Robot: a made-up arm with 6 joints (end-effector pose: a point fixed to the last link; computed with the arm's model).
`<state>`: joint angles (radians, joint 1 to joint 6).
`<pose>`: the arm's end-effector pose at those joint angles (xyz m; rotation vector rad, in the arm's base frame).
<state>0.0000 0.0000 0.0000 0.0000 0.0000 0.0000</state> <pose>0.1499 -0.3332 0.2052 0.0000 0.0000 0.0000</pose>
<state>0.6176 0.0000 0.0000 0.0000 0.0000 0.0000</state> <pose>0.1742 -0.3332 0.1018 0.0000 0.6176 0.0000</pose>
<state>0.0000 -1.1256 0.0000 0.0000 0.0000 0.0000</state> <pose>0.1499 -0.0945 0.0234 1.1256 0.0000 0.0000</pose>
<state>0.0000 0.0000 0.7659 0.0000 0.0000 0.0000</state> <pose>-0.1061 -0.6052 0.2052 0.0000 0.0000 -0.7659</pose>
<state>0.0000 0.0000 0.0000 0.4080 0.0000 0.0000</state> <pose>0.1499 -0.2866 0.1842 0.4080 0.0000 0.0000</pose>
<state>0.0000 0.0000 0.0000 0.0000 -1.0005 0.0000</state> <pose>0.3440 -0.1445 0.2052 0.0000 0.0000 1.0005</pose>
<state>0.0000 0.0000 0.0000 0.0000 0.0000 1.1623</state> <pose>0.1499 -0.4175 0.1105 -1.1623 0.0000 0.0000</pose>
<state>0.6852 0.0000 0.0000 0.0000 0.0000 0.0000</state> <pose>0.1728 -0.3332 0.0901 0.0000 0.6852 0.0000</pose>
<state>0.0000 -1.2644 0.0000 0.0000 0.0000 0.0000</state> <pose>0.1499 -0.0555 0.0227 1.2644 0.0000 0.0000</pose>
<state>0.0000 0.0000 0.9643 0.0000 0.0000 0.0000</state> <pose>-0.1996 -0.6376 0.2052 0.0000 0.0000 -0.9643</pose>
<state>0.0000 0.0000 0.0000 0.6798 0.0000 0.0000</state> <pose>0.1499 -0.2526 0.1813 0.6798 0.0000 0.0000</pose>
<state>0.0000 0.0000 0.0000 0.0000 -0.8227 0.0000</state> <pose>0.3250 -0.1908 0.2052 0.0000 0.0000 0.8227</pose>
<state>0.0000 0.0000 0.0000 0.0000 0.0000 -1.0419</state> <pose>0.1499 -0.3753 0.3121 1.0419 0.0000 0.0000</pose>
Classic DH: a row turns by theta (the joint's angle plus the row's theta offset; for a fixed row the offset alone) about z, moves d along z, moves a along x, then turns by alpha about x. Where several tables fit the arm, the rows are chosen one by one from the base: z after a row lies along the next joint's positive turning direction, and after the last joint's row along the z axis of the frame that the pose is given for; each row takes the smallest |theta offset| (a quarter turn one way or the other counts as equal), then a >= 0, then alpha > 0; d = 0 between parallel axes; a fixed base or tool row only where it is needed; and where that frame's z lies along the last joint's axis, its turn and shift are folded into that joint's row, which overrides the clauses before.
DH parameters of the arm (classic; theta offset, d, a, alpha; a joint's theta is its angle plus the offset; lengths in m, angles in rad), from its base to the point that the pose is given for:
base (fixed): 0 0.1155 0 -1.5708
joint 1: -1.5708 -0.0698 0.188 1.5708
joint 2: -1.5708 0.3157 0.0817 1.5708
joint 3: 0 -0.0037 0.1076 1.5708
joint 4: 0 0.39 -0.1978 -1.5708
joint 5: 0 0.0852 0.3861 -1.5708
joint 6: 0 -0.0756 -0.1142 -1.5708
tool (fixed): 1.5708 -0.0168 0 0

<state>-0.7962 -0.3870 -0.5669 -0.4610 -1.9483 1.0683</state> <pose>0.1029 0.4504 0.2592 -1.7205 -1.7312 1.9470</pose>
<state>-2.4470 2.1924 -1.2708 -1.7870 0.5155 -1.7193</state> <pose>0.1784 -0.0257 0.0192 -1.5390 -0.6440 -0.9696</pose>
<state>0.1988 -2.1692 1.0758 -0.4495 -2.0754 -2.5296</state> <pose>0.2969 0.4441 -0.1321 -1.4824 -0.5540 -0.8186</pose>
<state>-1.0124 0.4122 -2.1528 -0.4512 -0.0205 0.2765</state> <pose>-0.1455 0.3042 -0.2362 -1.7383 -0.8307 1.7221</pose>
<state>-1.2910 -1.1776 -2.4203 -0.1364 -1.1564 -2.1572</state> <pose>-0.8558 0.1007 -0.5972 -1.8329 0.7703 1.5180</pose>
